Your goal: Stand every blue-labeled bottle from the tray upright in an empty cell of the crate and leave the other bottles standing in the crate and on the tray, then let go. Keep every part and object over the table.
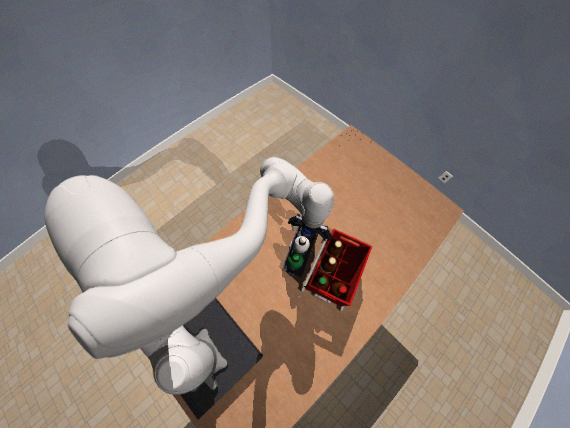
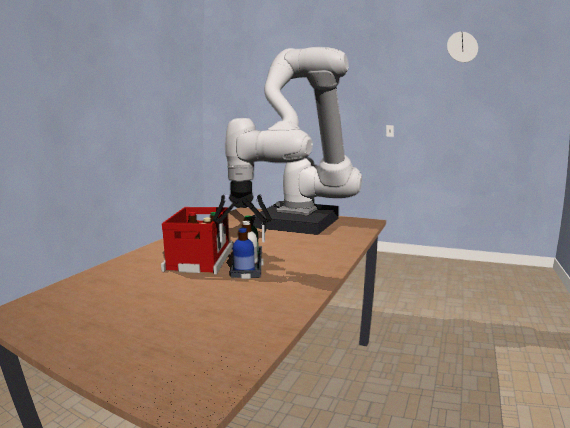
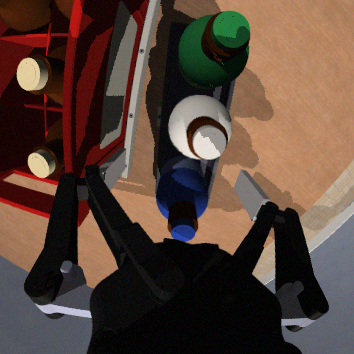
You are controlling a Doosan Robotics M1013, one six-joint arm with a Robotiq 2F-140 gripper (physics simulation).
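Places are measured from the arm's base along level axes (x right, y ahead, z up), in metres.
Where they show: gripper, fingertip midpoint: (image 1: 308,234) (image 3: 182,168); arm's base, origin of the base link: (image 2: 299,209).
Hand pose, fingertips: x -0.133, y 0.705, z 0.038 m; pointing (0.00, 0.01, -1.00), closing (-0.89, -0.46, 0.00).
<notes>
Things, the pixels of their top centre, and the offset from my fingertips. Level surfaces: height alone.
- blue-labeled bottle, middle of its top: (image 3: 182,233) (image 2: 242,228) (image 1: 311,220) dx -0.029, dy +0.038, dz +0.058 m
- white bottle, middle of its top: (image 3: 209,143) (image 2: 246,221) (image 1: 302,239) dx +0.014, dy -0.050, dz +0.058 m
- green bottle, middle of its top: (image 3: 231,28) (image 2: 248,216) (image 1: 296,256) dx +0.056, dy -0.122, dz +0.058 m
- red crate, middle of its top: (image 3: 45,106) (image 2: 213,216) (image 1: 328,252) dx +0.130, dy -0.005, dz +0.073 m
- green cap, middle of its top: (image 1: 323,280) dx +0.203, dy -0.099, dz +0.061 m
- red cap, middle of its top: (image 2: 192,212) (image 1: 343,289) dx +0.283, dy -0.058, dz +0.061 m
- wooden table, its level: dz -0.102 m
The blue-labeled bottle (image 1: 308,232) (image 2: 244,252) (image 3: 179,194) stands upright at one end of the dark tray (image 2: 245,273) (image 3: 171,65). A white bottle (image 1: 301,244) (image 3: 189,117) and a green bottle (image 1: 295,262) (image 3: 197,60) stand behind it in the same row. My gripper (image 1: 309,231) (image 2: 242,233) (image 3: 182,168) is open, its fingers astride the blue bottle's upper part, one on the crate side and one on the outer side. The red crate (image 1: 368,260) (image 2: 190,252) (image 3: 71,100) stands beside the tray and holds brown bottles; two cells along its far side look empty.
Bottles with cream caps (image 1: 338,244) (image 1: 332,261), a green cap (image 1: 323,281) and a red cap (image 1: 342,289) stand in the crate. The crate wall is close to my crate-side finger. The wooden table (image 1: 400,215) (image 2: 150,310) carries the crate, the tray and the arm's black base (image 2: 300,221).
</notes>
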